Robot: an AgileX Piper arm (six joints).
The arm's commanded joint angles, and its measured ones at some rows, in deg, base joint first. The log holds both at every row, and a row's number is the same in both.
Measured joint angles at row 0:
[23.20, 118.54, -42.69, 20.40, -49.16, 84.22]
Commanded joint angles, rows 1 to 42:
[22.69, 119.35, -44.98, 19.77, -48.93, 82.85]
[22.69, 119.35, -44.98, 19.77, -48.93, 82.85]
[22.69, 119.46, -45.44, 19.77, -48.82, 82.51]
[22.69, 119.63, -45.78, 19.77, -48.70, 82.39]
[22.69, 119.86, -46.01, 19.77, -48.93, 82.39]
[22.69, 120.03, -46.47, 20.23, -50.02, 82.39]
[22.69, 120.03, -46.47, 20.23, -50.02, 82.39]
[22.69, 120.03, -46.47, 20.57, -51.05, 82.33]
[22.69, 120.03, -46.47, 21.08, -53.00, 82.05]
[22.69, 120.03, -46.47, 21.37, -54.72, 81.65]
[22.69, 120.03, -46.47, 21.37, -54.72, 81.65]
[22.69, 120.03, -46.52, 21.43, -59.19, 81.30]
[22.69, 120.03, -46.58, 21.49, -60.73, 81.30]
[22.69, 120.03, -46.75, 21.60, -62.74, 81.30]
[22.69, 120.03, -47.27, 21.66, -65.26, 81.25]
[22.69, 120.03, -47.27, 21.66, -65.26, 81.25]
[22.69, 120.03, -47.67, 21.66, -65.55, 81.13]
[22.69, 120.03, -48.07, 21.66, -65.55, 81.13]
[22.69, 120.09, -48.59, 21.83, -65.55, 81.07]
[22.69, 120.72, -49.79, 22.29, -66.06, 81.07]
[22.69, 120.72, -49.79, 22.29, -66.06, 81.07]
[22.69, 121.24, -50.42, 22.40, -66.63, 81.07]
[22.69, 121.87, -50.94, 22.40, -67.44, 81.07]
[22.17, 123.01, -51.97, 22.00, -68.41, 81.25]
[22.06, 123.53, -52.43, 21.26, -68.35, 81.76]
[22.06, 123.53, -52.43, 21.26, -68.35, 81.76]
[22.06, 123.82, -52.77, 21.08, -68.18, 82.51]
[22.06, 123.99, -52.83, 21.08, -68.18, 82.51]
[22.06, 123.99, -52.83, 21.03, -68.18, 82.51]
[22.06, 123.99, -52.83, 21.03, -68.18, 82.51]
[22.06, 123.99, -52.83, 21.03, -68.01, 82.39]
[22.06, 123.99, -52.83, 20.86, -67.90, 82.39]
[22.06, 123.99, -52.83, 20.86, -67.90, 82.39]
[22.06, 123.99, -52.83, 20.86, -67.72, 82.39]
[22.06, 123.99, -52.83, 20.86, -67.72, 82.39]
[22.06, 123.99, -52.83, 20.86, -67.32, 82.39]
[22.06, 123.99, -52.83, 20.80, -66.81, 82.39]
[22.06, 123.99, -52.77, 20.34, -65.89, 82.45]
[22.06, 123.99, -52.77, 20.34, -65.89, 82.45]
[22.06, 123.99, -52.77, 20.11, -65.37, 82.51]
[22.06, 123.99, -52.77, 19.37, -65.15, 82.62]
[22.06, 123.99, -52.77, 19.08, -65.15, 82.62]
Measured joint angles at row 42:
[23.84, 123.87, -47.33, 22.52, -53.57, 82.62]
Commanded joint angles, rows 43 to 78:
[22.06, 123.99, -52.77, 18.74, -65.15, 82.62]
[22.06, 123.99, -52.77, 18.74, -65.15, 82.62]
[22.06, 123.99, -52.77, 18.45, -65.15, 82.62]
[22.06, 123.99, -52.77, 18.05, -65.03, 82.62]
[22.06, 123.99, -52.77, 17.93, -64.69, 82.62]
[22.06, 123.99, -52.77, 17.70, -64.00, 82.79]
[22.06, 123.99, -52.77, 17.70, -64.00, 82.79]
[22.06, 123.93, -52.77, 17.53, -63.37, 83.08]
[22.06, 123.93, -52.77, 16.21, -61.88, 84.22]
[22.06, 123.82, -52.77, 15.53, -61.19, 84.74]
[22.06, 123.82, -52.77, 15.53, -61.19, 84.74]
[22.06, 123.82, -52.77, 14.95, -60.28, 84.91]
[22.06, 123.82, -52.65, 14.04, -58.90, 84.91]
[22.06, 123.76, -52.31, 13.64, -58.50, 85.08]
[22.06, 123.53, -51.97, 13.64, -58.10, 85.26]
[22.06, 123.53, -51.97, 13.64, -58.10, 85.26]
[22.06, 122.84, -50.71, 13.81, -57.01, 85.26]
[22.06, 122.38, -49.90, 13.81, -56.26, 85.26]
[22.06, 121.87, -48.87, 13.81, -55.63, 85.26]
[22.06, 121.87, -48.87, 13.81, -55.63, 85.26]
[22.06, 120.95, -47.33, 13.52, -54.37, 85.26]
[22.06, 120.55, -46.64, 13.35, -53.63, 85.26]
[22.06, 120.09, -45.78, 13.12, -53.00, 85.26]
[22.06, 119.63, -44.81, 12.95, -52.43, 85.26]
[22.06, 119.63, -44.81, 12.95, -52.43, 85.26]
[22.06, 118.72, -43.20, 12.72, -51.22, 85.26]
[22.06, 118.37, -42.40, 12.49, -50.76, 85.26]
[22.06, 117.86, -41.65, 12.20, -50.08, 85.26]
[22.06, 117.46, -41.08, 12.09, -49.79, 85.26]
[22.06, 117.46, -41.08, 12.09, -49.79, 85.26]
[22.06, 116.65, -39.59, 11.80, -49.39, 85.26]
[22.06, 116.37, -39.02, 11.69, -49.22, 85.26]
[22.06, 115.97, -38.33, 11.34, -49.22, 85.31]
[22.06, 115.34, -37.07, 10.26, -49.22, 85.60]
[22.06, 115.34, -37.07, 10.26, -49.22, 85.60]
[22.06, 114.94, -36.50, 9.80, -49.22, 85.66]
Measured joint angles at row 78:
[22.23, 116.48, -37.82, 11.63, -49.56, 85.49]
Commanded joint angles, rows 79 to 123:
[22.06, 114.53, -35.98, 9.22, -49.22, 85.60]
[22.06, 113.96, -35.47, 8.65, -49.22, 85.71]
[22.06, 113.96, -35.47, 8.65, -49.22, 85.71]
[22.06, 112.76, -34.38, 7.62, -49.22, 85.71]
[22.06, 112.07, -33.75, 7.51, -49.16, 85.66]
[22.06, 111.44, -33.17, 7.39, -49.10, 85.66]
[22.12, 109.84, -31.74, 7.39, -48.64, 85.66]
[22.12, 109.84, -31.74, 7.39, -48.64, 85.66]
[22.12, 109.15, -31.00, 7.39, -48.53, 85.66]
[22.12, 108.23, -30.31, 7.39, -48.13, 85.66]
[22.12, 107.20, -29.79, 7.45, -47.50, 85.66]
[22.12, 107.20, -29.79, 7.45, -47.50, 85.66]
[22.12, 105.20, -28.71, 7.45, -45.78, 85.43]
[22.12, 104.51, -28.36, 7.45, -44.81, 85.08]
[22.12, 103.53, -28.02, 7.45, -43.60, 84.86]
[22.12, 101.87, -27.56, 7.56, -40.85, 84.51]
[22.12, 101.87, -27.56, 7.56, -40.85, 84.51]
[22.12, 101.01, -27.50, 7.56, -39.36, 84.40]
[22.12, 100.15, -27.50, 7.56, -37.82, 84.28]
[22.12, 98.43, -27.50, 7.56, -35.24, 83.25]
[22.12, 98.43, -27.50, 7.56, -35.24, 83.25]
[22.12, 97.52, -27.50, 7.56, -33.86, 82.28]
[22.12, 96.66, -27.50, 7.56, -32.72, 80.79]
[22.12, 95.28, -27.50, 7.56, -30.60, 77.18]
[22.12, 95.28, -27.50, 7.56, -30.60, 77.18]
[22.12, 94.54, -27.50, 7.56, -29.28, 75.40]
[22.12, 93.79, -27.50, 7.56, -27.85, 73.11]
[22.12, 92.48, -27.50, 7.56, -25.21, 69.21]
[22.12, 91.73, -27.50, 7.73, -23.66, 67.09]
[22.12, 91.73, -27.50, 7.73, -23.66, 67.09]
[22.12, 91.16, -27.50, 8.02, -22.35, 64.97]
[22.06, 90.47, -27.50, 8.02, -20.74, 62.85]
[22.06, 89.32, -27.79, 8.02, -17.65, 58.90]
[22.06, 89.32, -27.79, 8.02, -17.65, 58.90]
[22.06, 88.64, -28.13, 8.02, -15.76, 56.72]
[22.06, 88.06, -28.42, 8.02, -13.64, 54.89]
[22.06, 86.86, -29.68, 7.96, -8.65, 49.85]
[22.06, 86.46, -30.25, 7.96, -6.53, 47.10]
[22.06, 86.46, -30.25, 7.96, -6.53, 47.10]
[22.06, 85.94, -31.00, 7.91, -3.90, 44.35]
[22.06, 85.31, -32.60, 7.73, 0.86, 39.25]
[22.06, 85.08, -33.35, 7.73, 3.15, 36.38]
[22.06, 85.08, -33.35, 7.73, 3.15, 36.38]
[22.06, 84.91, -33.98, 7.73, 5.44, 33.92]
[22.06, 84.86, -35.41, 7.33, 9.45, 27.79]
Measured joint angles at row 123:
[22.23, 85.60, -33.52, 8.37, 3.32, 36.90]
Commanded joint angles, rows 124 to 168:
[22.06, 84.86, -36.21, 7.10, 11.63, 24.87]
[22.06, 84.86, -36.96, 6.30, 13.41, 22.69]
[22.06, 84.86, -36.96, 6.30, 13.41, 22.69]
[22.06, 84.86, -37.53, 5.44, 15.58, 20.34]
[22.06, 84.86, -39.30, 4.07, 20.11, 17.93]
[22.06, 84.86, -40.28, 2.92, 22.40, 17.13]
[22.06, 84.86, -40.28, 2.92, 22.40, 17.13]
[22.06, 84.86, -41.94, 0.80, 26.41, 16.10]
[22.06, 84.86, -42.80, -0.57, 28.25, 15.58]
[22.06, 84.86, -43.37, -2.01, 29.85, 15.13]
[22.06, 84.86, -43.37, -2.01, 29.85, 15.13]
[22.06, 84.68, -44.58, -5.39, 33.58, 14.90]
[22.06, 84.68, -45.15, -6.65, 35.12, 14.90]
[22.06, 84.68, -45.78, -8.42, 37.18, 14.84]
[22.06, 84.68, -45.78, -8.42, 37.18, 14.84]
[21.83, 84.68, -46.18, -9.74, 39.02, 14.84]
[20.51, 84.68, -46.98, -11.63, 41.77, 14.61]
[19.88, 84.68, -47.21, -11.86, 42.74, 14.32]
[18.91, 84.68, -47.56, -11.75, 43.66, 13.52]
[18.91, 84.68, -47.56, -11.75, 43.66, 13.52]
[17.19, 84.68, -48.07, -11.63, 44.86, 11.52]
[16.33, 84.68, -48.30, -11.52, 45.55, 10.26]
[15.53, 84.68, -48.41, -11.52, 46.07, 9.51]
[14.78, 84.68, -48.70, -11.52, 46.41, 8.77]
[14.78, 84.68, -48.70, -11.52, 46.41, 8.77]
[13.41, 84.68, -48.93, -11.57, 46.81, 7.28]
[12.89, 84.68, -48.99, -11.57, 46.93, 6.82]
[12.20, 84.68, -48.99, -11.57, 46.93, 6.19]
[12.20, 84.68, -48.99, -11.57, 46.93, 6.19]
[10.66, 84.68, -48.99, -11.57, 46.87, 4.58]
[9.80, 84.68, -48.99, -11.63, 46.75, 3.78]
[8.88, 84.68, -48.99, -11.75, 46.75, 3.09]
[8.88, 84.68, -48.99, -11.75, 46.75, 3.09]
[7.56, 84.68, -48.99, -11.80, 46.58, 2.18]
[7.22, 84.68, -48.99, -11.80, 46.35, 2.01]
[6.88, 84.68, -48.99, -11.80, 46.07, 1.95]
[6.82, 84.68, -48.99, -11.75, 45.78, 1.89]
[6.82, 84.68, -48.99, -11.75, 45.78, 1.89]
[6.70, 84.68, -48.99, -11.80, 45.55, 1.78]
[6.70, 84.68, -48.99, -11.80, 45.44, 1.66]
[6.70, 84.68, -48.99, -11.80, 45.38, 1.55]
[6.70, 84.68, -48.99, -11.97, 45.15, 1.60]
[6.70, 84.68, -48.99, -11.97, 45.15, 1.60]
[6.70, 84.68, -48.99, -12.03, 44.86, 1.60]
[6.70, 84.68, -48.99, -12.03, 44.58, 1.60]
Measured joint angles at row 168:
[7.05, 85.08, -48.70, -11.52, 45.44, 2.46]
